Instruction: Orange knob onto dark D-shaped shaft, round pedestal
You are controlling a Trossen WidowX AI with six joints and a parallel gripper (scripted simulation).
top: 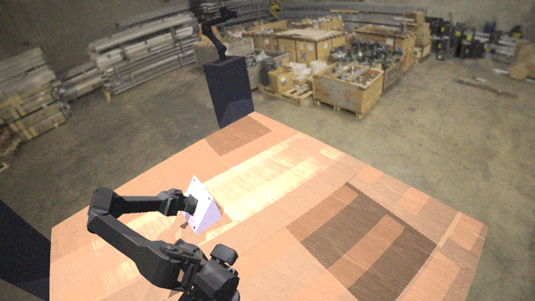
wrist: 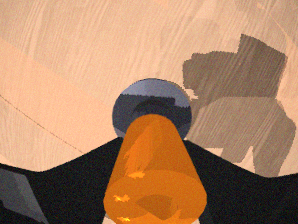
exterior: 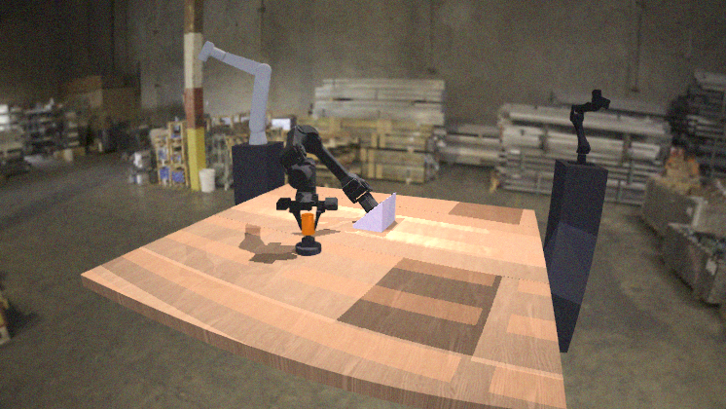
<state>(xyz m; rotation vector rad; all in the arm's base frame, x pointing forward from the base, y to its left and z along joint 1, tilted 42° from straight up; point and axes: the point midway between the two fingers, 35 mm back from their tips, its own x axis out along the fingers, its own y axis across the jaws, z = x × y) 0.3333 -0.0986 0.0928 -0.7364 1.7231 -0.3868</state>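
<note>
Right now my gripper tip is 20 mm below the orange knob. The rest, counted from my gripper tip: shaft 40 mm below.
</note>
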